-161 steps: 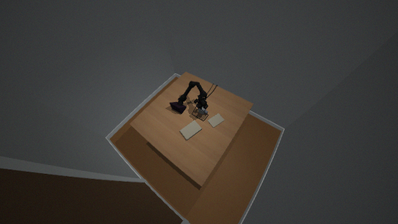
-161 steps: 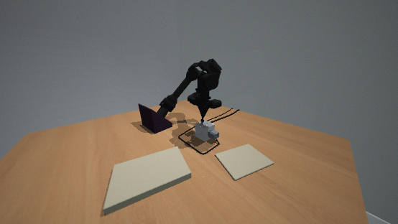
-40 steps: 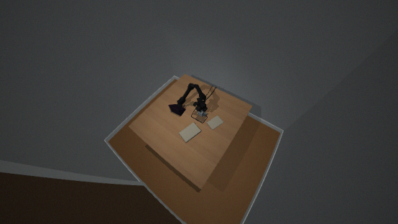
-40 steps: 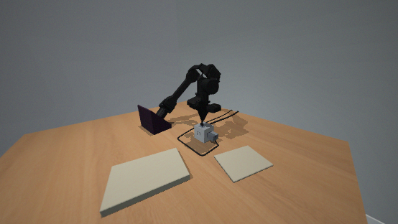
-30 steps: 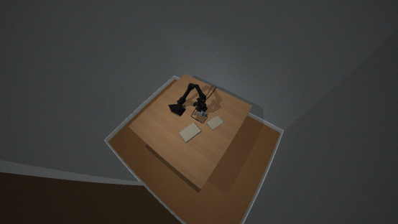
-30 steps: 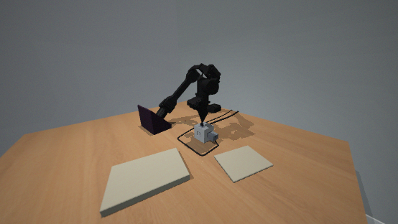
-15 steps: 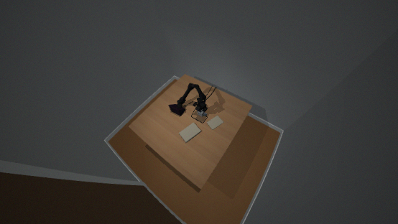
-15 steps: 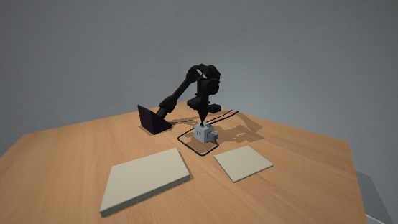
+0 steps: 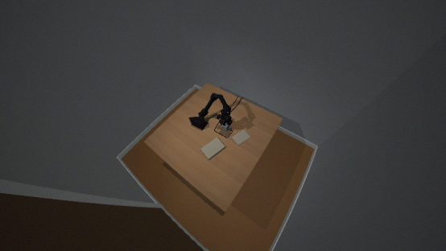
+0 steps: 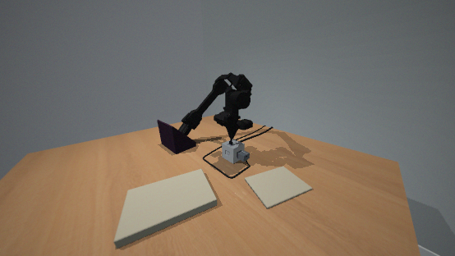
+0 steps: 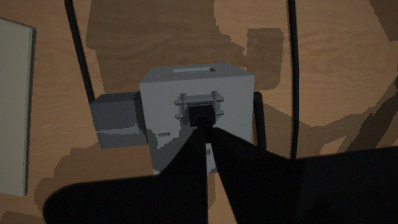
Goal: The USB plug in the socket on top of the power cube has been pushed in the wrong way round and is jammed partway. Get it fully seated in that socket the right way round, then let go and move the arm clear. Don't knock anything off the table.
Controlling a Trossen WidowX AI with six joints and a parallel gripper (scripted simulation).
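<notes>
My gripper tip is now 2 cm above the black USB plug. Round my gripper tip: thick beige slab: 31 cm to the right, 9 cm below, 2 cm ahead; thin beige plate: 23 cm ahead, 10 cm below, 2 cm to the right.
</notes>
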